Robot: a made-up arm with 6 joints. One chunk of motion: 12 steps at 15 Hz.
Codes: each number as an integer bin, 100 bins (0 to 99) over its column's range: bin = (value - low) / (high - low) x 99, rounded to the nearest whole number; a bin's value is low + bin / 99 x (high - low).
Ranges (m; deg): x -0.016..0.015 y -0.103..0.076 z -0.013..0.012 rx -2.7..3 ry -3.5..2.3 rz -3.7..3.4
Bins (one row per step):
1: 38 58 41 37 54 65
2: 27 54 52 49 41 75
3: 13 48 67 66 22 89
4: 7 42 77 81 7 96
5: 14 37 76 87 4 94
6: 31 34 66 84 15 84
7: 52 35 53 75 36 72
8: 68 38 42 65 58 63
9: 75 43 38 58 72 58
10: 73 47 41 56 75 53
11: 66 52 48 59 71 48
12: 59 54 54 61 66 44
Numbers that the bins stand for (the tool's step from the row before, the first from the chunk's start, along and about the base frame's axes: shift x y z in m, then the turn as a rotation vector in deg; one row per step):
1: -0.00410 0.00187 -0.00265 -0.570 -0.336 0.962
2: -0.00755 -0.00536 0.00013 0.121 -1.098 1.679
3: -0.01193 -0.01621 0.00392 1.100 -2.211 2.683
4: -0.01381 -0.02706 0.00644 1.964 -3.090 3.185
5: -0.01162 -0.03610 0.00619 2.309 -3.266 3.041
6: -0.00629 -0.04153 0.00367 2.136 -2.621 2.324
7: 0.00028 -0.03972 0.00038 1.618 -1.391 1.464
8: 0.00529 -0.03429 -0.00239 1.042 -0.102 0.818
9: 0.00748 -0.02525 -0.00340 0.639 0.718 0.460
10: 0.00686 -0.01802 -0.00265 0.524 0.894 0.101
11: 0.00467 -0.00898 -0.00088 0.697 0.660 -0.258
12: 0.00247 -0.00536 0.00064 0.812 0.367 -0.544

